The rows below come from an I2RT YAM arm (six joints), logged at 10 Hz.
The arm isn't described. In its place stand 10 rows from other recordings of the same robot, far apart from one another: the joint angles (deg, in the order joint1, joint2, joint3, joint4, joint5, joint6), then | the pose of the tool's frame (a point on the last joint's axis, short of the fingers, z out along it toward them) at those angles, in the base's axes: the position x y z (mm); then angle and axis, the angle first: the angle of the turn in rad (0 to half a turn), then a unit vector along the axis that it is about.
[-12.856 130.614 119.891 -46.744 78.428 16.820] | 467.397 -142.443 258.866 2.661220 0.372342 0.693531 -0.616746
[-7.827 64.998 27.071 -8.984 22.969 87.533] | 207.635 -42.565 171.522 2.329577 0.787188 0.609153 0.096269
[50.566 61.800 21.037 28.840 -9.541 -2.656] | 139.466 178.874 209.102 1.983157 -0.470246 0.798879 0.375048
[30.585 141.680 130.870 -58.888 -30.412 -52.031] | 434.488 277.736 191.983 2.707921 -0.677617 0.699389 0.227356
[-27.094 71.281 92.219 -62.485 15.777 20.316] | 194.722 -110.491 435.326 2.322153 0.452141 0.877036 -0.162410
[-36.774 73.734 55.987 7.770 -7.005 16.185] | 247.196 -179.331 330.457 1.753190 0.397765 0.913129 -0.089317
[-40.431 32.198 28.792 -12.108 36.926 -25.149] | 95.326 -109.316 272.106 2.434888 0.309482 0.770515 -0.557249
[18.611 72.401 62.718 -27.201 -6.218 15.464] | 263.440 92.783 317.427 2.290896 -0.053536 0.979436 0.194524
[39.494 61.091 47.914 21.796 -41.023 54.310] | 173.679 173.420 362.289 2.493482 -0.194878 0.674926 0.711686
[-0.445 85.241 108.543 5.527 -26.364 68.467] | 292.263 13.540 579.676 1.778758 0.152466 0.668965 0.727489
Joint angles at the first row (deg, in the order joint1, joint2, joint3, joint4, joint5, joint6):
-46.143, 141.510, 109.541, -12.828, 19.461, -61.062
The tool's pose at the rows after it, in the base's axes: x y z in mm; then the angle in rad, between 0 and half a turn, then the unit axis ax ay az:
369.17 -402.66 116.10 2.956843 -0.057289 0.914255 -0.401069
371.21 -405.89 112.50 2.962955 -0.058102 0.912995 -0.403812
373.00 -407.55 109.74 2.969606 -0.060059 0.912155 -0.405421
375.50 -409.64 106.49 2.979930 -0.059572 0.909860 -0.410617
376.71 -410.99 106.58 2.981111 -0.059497 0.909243 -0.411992
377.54 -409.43 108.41 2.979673 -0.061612 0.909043 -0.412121
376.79 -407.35 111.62 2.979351 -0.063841 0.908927 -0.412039
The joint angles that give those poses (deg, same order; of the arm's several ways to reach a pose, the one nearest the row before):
-46.208, 143.041, 110.740, -12.655, 19.986, -61.737
-46.266, 144.272, 112.137, -12.655, 20.346, -62.094
-46.231, 145.141, 113.111, -12.743, 20.678, -62.456
-46.142, 146.239, 114.310, -12.568, 21.534, -62.754
-46.141, 146.688, 115.147, -12.829, 21.673, -62.836
-45.970, 146.365, 114.950, -12.909, 21.643, -62.929
-45.879, 145.553, 114.162, -12.919, 21.588, -63.099

